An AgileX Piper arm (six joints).
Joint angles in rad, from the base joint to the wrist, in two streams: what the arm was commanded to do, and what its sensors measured. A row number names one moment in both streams.
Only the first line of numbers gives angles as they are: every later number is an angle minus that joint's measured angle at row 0.
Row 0, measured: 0.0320, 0.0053, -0.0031, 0.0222, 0.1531, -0.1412
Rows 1 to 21, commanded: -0.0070, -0.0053, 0.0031, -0.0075, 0.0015, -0.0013; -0.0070, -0.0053, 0.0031, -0.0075, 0.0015, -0.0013; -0.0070, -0.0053, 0.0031, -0.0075, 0.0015, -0.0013; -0.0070, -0.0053, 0.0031, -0.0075, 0.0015, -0.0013; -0.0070, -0.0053, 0.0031, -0.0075, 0.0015, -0.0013; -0.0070, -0.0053, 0.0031, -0.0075, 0.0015, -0.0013; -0.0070, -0.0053, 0.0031, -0.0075, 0.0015, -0.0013; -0.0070, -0.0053, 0.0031, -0.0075, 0.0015, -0.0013; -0.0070, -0.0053, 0.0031, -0.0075, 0.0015, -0.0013; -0.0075, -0.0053, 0.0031, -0.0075, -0.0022, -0.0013; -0.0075, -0.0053, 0.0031, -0.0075, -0.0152, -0.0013; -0.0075, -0.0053, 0.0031, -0.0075, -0.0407, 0.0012; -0.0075, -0.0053, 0.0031, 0.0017, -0.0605, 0.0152; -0.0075, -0.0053, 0.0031, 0.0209, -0.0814, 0.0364; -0.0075, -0.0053, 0.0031, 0.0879, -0.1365, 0.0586; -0.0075, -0.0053, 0.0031, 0.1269, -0.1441, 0.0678; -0.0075, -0.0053, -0.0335, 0.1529, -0.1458, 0.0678; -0.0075, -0.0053, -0.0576, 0.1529, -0.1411, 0.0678; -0.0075, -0.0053, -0.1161, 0.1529, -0.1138, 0.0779; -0.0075, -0.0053, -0.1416, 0.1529, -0.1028, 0.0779; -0.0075, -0.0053, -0.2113, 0.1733, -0.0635, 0.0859
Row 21, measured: 0.0000, 0.0000, -0.0728, 0.1420, -0.1105, 0.0660
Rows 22 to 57, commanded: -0.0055, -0.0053, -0.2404, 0.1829, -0.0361, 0.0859; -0.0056, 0.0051, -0.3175, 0.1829, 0.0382, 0.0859; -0.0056, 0.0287, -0.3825, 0.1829, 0.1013, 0.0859; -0.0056, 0.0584, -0.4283, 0.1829, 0.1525, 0.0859; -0.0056, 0.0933, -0.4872, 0.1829, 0.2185, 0.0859; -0.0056, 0.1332, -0.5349, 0.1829, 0.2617, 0.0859; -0.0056, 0.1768, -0.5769, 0.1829, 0.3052, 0.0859; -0.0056, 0.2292, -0.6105, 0.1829, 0.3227, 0.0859; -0.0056, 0.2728, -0.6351, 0.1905, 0.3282, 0.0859; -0.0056, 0.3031, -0.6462, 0.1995, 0.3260, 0.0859; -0.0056, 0.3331, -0.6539, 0.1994, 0.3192, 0.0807; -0.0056, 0.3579, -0.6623, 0.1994, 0.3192, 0.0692; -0.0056, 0.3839, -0.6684, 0.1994, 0.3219, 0.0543; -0.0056, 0.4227, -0.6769, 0.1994, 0.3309, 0.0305; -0.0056, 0.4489, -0.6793, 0.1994, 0.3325, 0.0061; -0.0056, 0.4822, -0.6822, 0.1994, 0.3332, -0.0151; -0.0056, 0.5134, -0.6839, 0.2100, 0.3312, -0.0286; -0.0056, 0.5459, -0.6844, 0.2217, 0.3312, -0.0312; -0.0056, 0.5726, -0.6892, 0.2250, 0.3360, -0.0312; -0.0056, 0.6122, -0.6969, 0.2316, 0.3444, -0.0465; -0.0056, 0.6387, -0.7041, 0.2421, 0.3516, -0.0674; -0.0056, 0.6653, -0.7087, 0.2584, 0.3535, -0.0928; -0.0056, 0.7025, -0.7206, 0.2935, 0.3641, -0.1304; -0.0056, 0.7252, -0.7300, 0.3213, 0.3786, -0.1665; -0.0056, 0.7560, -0.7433, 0.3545, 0.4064, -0.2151; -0.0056, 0.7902, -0.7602, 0.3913, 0.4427, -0.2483; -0.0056, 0.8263, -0.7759, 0.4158, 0.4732, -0.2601; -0.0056, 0.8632, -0.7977, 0.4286, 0.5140, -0.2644; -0.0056, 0.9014, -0.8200, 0.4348, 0.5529, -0.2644; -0.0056, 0.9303, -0.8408, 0.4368, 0.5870, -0.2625; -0.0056, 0.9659, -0.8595, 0.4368, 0.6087, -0.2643; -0.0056, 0.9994, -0.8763, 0.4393, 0.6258, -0.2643; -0.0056, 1.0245, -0.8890, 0.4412, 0.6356, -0.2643; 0.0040, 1.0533, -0.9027, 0.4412, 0.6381, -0.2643; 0.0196, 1.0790, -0.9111, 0.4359, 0.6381, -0.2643; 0.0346, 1.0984, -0.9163, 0.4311, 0.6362, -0.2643
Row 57, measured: 0.0023, 1.0137, -0.8792, 0.4341, 0.6143, -0.2509
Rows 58 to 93, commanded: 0.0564, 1.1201, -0.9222, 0.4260, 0.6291, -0.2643; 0.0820, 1.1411, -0.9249, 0.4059, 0.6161, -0.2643; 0.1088, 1.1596, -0.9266, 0.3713, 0.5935, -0.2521; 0.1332, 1.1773, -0.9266, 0.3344, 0.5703, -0.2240; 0.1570, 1.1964, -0.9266, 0.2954, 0.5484, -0.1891; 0.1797, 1.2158, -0.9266, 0.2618, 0.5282, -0.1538; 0.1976, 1.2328, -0.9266, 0.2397, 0.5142, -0.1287; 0.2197, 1.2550, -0.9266, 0.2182, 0.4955, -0.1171; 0.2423, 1.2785, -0.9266, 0.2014, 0.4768, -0.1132; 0.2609, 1.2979, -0.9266, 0.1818, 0.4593, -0.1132; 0.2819, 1.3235, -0.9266, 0.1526, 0.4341, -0.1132; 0.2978, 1.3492, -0.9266, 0.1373, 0.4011, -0.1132; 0.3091, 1.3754, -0.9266, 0.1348, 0.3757, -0.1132; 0.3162, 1.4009, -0.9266, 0.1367, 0.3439, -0.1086; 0.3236, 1.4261, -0.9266, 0.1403, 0.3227, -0.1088; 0.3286, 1.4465, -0.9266, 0.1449, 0.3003, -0.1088; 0.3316, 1.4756, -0.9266, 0.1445, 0.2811, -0.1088; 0.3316, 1.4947, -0.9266, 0.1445, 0.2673, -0.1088; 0.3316, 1.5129, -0.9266, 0.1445, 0.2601, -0.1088; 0.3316, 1.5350, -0.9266, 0.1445, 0.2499, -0.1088; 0.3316, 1.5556, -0.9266, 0.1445, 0.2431, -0.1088; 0.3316, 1.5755, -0.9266, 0.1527, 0.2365, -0.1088; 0.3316, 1.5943, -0.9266, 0.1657, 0.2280, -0.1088; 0.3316, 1.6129, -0.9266, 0.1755, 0.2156, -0.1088; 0.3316, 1.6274, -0.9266, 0.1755, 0.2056, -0.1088; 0.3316, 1.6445, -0.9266, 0.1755, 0.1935, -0.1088; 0.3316, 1.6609, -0.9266, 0.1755, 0.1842, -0.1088; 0.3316, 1.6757, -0.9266, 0.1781, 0.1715, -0.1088; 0.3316, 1.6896, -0.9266, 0.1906, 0.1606, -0.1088; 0.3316, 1.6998, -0.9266, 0.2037, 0.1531, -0.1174; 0.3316, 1.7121, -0.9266, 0.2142, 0.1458, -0.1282; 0.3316, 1.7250, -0.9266, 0.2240, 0.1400, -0.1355; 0.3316, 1.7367, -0.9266, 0.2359, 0.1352, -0.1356; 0.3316, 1.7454, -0.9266, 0.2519, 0.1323, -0.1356; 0.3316, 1.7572, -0.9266, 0.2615, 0.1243, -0.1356; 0.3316, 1.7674, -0.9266, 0.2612, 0.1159, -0.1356
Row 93, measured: 0.3304, 1.7312, -0.9189, 0.2290, 0.1556, -0.1224
